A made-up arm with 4 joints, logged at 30 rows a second.
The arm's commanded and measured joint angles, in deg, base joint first. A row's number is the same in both.
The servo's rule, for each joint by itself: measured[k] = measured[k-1] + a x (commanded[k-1-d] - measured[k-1]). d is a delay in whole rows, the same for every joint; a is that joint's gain. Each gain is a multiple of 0.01, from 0.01 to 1. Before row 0 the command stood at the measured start. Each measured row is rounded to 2 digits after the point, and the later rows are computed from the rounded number. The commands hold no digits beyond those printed.
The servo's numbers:
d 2
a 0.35 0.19 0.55 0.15
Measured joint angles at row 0:
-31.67, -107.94, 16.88, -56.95
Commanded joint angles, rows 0 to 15:
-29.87, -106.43, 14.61, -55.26
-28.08, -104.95, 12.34, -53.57
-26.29, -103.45, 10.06, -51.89
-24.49, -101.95, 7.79, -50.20
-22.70, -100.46, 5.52, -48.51
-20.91, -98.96, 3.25, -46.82
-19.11, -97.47, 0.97, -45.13
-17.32, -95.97, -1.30, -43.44
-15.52, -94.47, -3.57, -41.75
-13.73, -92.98, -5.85, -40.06
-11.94, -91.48, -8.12, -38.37
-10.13, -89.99, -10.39, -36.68
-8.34, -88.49, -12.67, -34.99
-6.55, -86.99, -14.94, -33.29
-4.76, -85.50, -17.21, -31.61
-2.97, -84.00, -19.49, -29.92
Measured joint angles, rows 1 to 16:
-31.67, -107.94, 16.88, -56.95
-31.67, -107.94, 16.88, -56.95
-31.04, -107.65, 15.63, -56.70
-30.00, -107.14, 13.82, -56.23
-28.70, -106.44, 11.75, -55.58
-27.23, -105.59, 9.57, -54.77
-25.64, -104.62, 7.34, -53.83
-23.98, -103.54, 5.09, -52.78
-22.28, -102.39, 2.82, -51.63
-20.54, -101.17, 0.55, -50.40
-18.78, -99.90, -1.72, -49.10
-17.01, -98.59, -3.99, -47.74
-15.24, -97.24, -6.26, -46.33
-13.45, -95.86, -8.53, -44.88
-11.66, -94.46, -10.81, -43.40
-9.87, -93.04, -13.08, -41.88

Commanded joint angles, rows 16 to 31:
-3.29, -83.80, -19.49, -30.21
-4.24, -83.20, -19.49, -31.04
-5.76, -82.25, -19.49, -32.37
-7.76, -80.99, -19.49, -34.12
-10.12, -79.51, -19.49, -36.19
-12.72, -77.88, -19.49, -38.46
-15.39, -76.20, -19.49, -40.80
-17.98, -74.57, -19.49, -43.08
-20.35, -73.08, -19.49, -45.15
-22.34, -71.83, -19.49, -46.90
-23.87, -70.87, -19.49, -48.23
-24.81, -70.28, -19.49, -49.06
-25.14, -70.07, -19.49, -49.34
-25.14, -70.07, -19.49, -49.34
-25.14, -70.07, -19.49, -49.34
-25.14, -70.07, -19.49, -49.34
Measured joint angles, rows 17 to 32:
-8.08, -91.61, -15.35, -40.34
-6.29, -90.16, -17.63, -38.78
-5.24, -88.95, -18.65, -37.49
-4.89, -87.86, -19.11, -36.52
-5.19, -86.79, -19.32, -35.90
-6.09, -85.69, -19.41, -35.63
-7.50, -84.52, -19.45, -35.71
-9.33, -83.26, -19.47, -36.12
-11.45, -81.92, -19.48, -36.82
-13.74, -80.52, -19.49, -37.76
-16.05, -79.11, -19.49, -38.87
-18.25, -77.73, -19.49, -40.07
-20.22, -76.43, -19.49, -41.29
-21.83, -75.26, -19.49, -42.46
-22.99, -74.27, -19.49, -43.49
-23.74, -73.47, -19.49, -44.37

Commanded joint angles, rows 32 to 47:
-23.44, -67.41, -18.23, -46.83
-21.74, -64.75, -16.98, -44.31
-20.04, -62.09, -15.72, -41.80
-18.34, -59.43, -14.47, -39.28
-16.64, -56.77, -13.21, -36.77
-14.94, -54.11, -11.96, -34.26
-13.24, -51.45, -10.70, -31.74
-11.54, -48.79, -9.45, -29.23
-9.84, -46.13, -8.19, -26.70
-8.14, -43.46, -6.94, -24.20
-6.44, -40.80, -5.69, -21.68
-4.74, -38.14, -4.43, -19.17
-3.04, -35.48, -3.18, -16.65
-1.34, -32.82, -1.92, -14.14
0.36, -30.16, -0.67, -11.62
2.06, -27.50, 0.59, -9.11
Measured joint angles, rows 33 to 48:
-24.23, -72.82, -19.49, -45.12
-24.55, -72.30, -19.49, -45.75
-24.16, -71.37, -18.80, -45.91
-23.31, -70.11, -17.80, -45.67
-22.17, -68.59, -16.66, -45.09
-20.83, -66.85, -15.46, -44.22
-19.36, -64.93, -14.22, -43.10
-17.81, -62.87, -12.98, -41.77
-16.21, -60.70, -11.73, -40.27
-14.58, -58.44, -10.48, -38.61
-12.92, -56.10, -9.22, -36.82
-11.25, -53.70, -7.97, -34.93
-9.57, -51.25, -6.72, -32.94
-7.88, -48.76, -5.46, -30.87
-6.19, -46.24, -4.21, -28.74
-4.49, -43.69, -2.95, -26.55

